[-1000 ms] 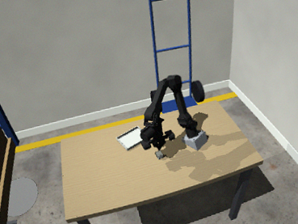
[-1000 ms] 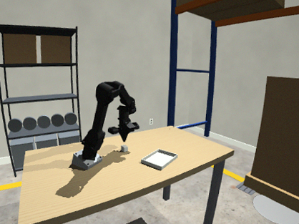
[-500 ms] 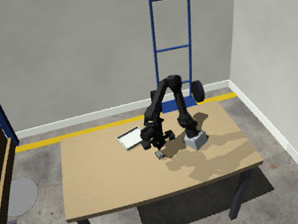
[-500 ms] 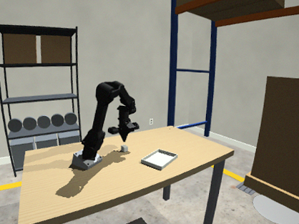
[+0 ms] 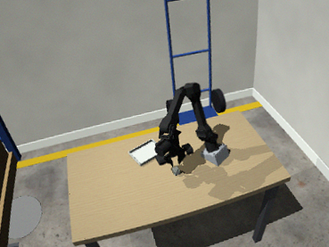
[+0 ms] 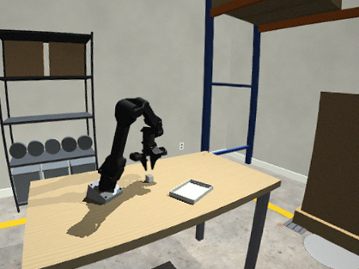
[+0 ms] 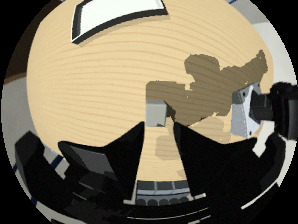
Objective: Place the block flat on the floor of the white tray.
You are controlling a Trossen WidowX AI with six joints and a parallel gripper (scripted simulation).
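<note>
My gripper is now 80 mm above the small grey block. From my hand the other things lie so: white tray (180 mm to the right, 150 mm ahead, 90 mm below).
</note>
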